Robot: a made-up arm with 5 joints.
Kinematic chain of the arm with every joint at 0, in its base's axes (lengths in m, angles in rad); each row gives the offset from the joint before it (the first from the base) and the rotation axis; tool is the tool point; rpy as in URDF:
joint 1: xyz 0.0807 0 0.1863 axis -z
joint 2: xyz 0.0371 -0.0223 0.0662 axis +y
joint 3: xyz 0.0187 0 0.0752 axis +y
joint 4: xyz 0.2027 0 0.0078 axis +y
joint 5: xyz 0.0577 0.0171 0 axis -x
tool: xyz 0 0 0 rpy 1.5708 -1.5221 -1.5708
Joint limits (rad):
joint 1: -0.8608..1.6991
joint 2: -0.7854..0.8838
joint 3: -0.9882..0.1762
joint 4: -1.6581..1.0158
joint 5: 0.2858..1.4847
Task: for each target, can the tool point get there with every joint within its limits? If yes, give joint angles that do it. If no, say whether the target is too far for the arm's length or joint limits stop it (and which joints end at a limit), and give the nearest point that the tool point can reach.
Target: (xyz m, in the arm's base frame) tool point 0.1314 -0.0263 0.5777
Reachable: yes | joints 0.3873 -0.4760 -0.7780 -0.6357 0.9057
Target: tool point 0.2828 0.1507 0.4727
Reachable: yes | joints -0.6612 -0.2093 -0.2436 -0.4998 0.9908
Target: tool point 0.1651 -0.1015 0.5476
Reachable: yes | joints 0.8381 -0.4814 -0.7411 0.7439 0.6964
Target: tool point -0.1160 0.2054 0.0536
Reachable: no: joint limits stop it (at a limit: joint 1, joint 2, joint 3, joint 4) | nearest point 0.2053 0.1370 0.0622 | short by 0.329 m
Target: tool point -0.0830 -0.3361 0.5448
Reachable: no: too far | nearest point 0.0392 -0.2808 0.4799 | short by 0.149 m
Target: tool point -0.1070 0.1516 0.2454
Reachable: no: joint limits stop it (at a limit: joint 2, joint 3, joint 4) | nearest point -0.0023 0.0671 0.4994 | short by 0.287 m
